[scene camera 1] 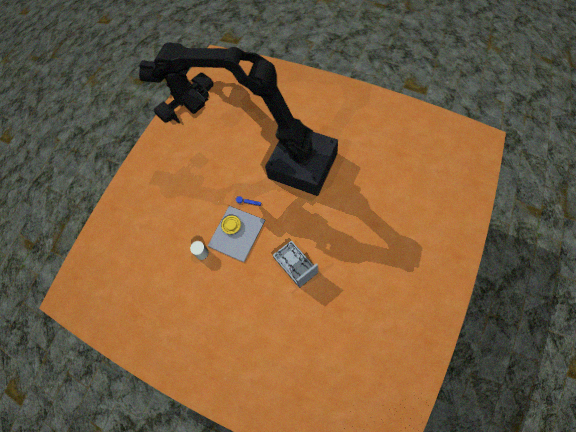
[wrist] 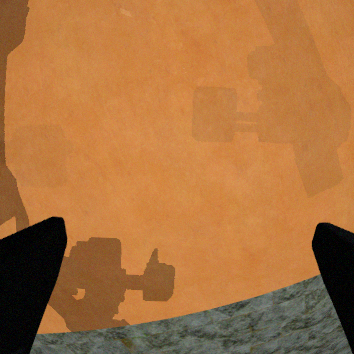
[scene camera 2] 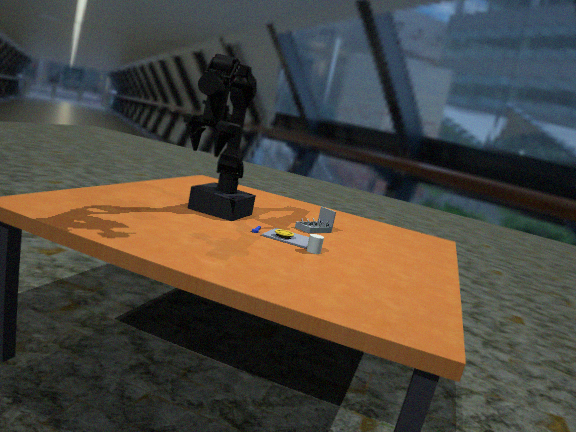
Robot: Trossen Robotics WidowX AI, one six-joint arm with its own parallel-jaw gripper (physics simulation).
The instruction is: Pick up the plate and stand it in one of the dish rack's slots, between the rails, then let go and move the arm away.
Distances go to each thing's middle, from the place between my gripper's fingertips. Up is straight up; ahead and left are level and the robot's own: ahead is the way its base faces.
Labels:
My hand is 18 cm short of the grey mat (scene camera 1: 238, 245), 27 cm to the right of it and 23 cm above it. Also, from my hand: grey dish rack (scene camera 1: 290, 258) 17 cm ahead, 49 cm to the left, 19 cm below.

